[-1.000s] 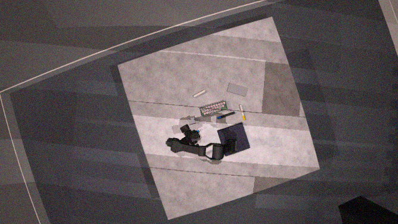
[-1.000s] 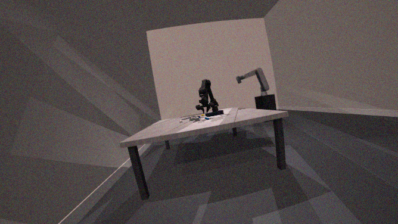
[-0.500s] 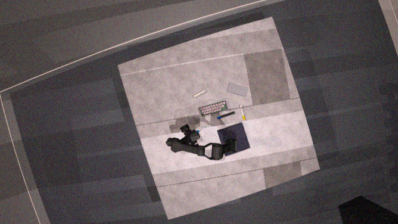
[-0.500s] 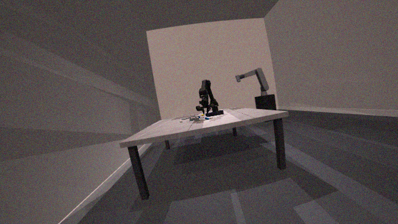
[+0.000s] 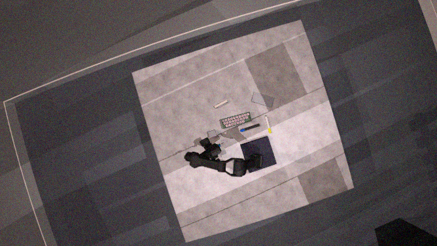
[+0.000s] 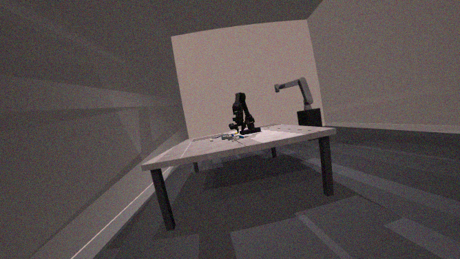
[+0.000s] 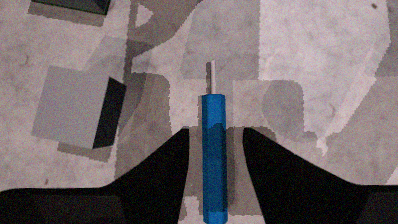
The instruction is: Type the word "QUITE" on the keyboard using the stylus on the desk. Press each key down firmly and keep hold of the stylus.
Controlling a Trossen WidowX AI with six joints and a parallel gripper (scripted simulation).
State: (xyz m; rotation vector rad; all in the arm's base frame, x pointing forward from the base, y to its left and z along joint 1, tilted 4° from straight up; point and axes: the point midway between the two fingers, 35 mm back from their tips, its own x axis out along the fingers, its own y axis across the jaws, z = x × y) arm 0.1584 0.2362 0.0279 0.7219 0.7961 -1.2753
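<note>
My gripper tip is 2 cm to the left of the blue stylus and 4 cm above it. Round my gripper tip: small grey block (10 cm ahead, 1 cm to the right, 3 cm below); then pale cylinder (27 cm ahead, 13 cm to the right, 3 cm below); then grey stylus tip (1 cm ahead, 5 cm to the right, 4 cm below).
</note>
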